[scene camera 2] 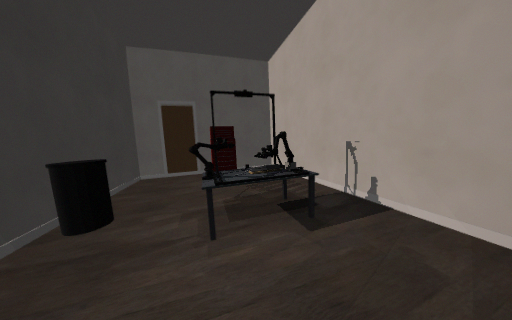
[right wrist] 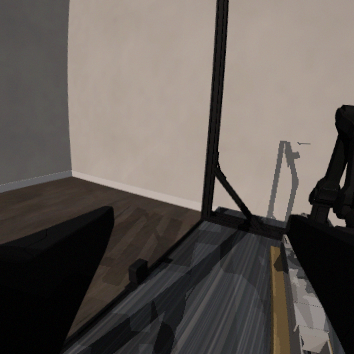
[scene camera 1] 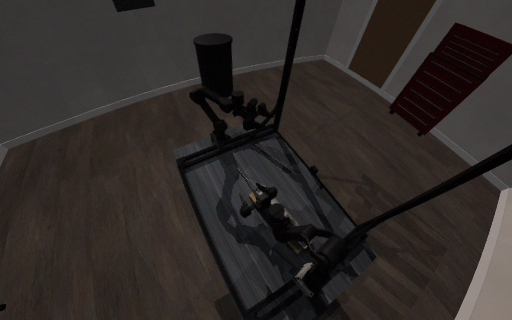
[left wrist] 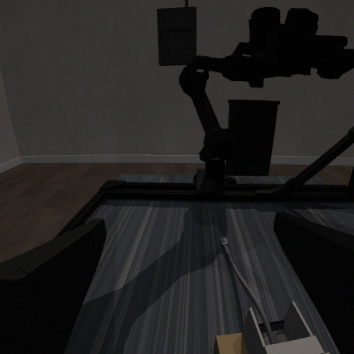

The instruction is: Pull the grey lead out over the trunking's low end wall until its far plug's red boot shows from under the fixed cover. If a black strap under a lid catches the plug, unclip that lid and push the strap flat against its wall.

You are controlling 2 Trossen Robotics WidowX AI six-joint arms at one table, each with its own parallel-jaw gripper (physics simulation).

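Places are measured from the left arm's base along level axes (x ahead, y left, z up), in centimetres.
Pixels of known places: left gripper, fingertip midpoint: [scene camera 2: 255, 156] [scene camera 1: 248, 188] [left wrist: 190, 224]; right gripper, fingertip midpoint: [right wrist: 202, 219] [scene camera 1: 269, 121]; left arm's base, origin of the base link: [scene camera 2: 290, 162] [right wrist: 317, 219] [scene camera 1: 311, 279]; right arm's base, origin of the base link: [scene camera 2: 209, 176] [scene camera 1: 220, 137] [left wrist: 213, 177].
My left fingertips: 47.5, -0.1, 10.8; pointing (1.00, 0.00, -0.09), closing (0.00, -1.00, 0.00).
Note:
For each thing: its middle in the pictures, then the offset to it from my left fingertips, as dx, dy, dz. "spot": a spot on its surface instead.
- grey lead, surface spot: [left wrist: 248, 290] spot: +8.4, -8.6, -17.3
- white trunking, surface spot: [left wrist: 301, 346] spot: -1.1, -9.7, -13.0
- small pale plug, body centre: [left wrist: 225, 245] +20.6, -8.5, -20.3
- small dark block, surface spot: [right wrist: 138, 271] [scene camera 1: 311, 168] spot: -5.8, -46.0, -16.4
The grey lead [scene camera 1: 247, 178] [left wrist: 248, 290] runs out of the open end of the white trunking [left wrist: 301, 346] [right wrist: 310, 312] onto the table, ending in a small pale plug [left wrist: 224, 241]. A dark bar shows between the end's side walls in the left wrist view; I cannot tell whether it is a strap. The red boot does not show. My left gripper [scene camera 1: 251, 193] [scene camera 2: 257, 155] [left wrist: 190, 224] is open and empty, above the trunking near its lead end. My right gripper [scene camera 1: 264, 118] [scene camera 2: 230, 144] [right wrist: 202, 219] is open and empty, raised at the table's far end in scene camera 1, apart from the lead.
A tan strip [left wrist: 229, 344] [right wrist: 280, 300] lies along the trunking. A black frame post [scene camera 1: 288, 70] [right wrist: 215, 100] rises at the table edge. A small dark block [scene camera 1: 313, 170] [right wrist: 138, 271] sits on the long edge. A black bin [scene camera 1: 215, 62] [scene camera 2: 80, 197] stands beyond the table.

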